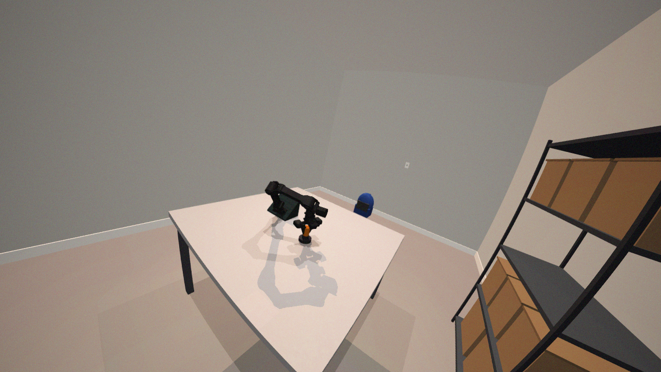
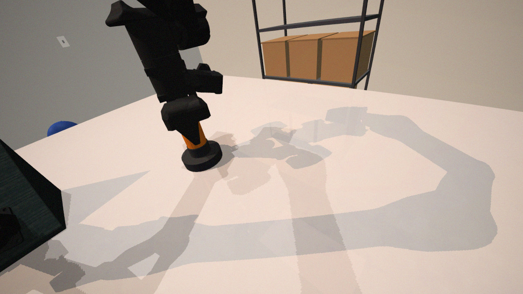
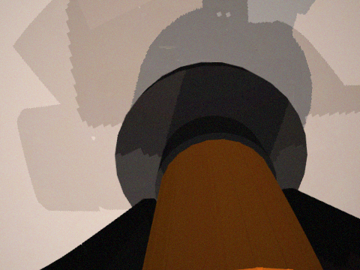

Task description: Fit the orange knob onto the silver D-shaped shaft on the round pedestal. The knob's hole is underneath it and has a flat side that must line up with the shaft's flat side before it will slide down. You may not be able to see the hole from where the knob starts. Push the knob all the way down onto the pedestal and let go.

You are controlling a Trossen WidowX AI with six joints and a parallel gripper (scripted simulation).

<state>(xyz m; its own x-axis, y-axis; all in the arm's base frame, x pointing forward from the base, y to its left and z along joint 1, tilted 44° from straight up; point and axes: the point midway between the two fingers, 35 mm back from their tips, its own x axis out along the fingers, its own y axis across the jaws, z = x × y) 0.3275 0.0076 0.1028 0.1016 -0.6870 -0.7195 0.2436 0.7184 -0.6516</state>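
My gripper tip is 3 cm below the orange knob. The rest, counted from my gripper tip: round black pedestal 2 cm below.
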